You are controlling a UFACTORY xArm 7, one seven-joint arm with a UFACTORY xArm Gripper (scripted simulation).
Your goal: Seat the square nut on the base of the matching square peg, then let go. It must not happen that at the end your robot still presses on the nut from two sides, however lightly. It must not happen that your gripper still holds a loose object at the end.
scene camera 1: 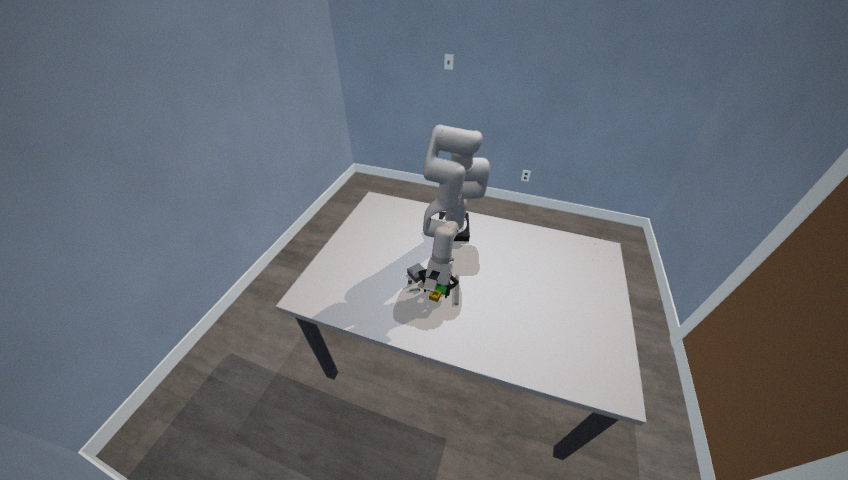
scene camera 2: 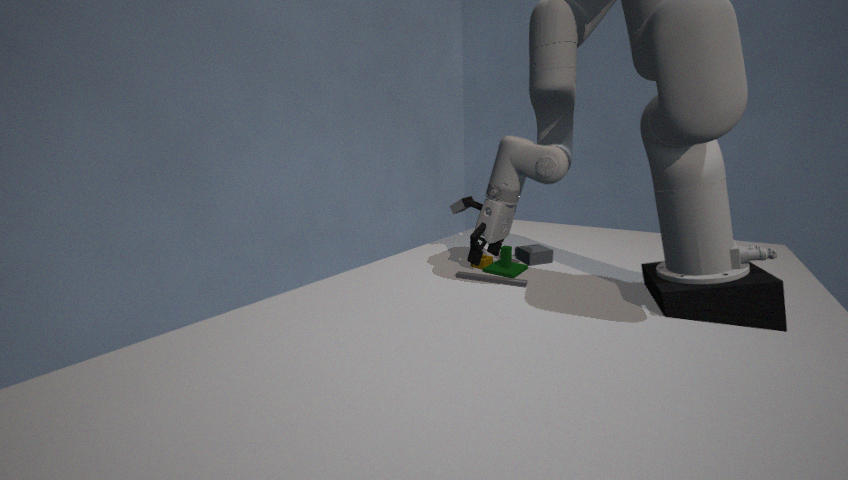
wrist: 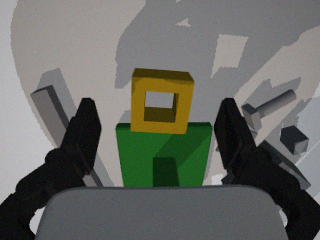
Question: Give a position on a bolt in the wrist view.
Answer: At 252,115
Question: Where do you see a green base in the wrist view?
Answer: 147,159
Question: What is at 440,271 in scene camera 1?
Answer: The gripper.
